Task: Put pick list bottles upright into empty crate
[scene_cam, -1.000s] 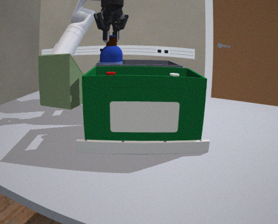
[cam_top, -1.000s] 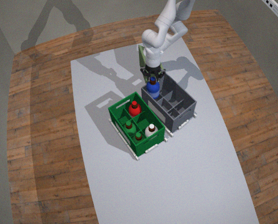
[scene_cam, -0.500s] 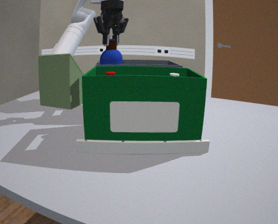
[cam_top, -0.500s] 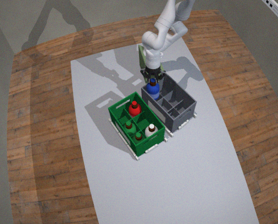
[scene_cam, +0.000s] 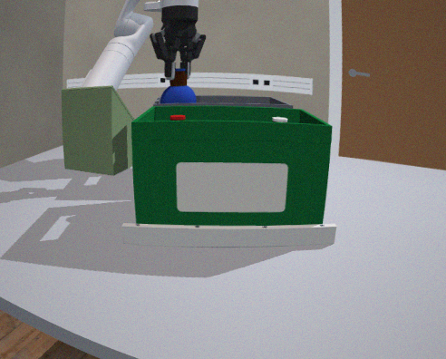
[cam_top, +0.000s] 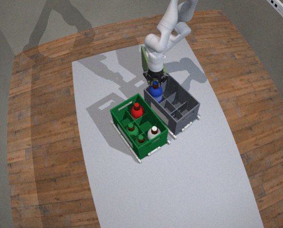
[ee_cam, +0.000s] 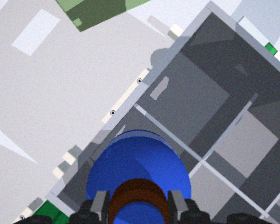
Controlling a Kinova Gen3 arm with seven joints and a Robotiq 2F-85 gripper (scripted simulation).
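The blue-label bottle lies 7 cm below my hand. Also, from my hand: grey crate (6 cm ahead, 8 cm to the left, 16 cm below); then green crate (17 cm ahead, 12 cm to the right, 16 cm below); then red-label bottle (7 cm ahead, 12 cm to the right, 15 cm below).
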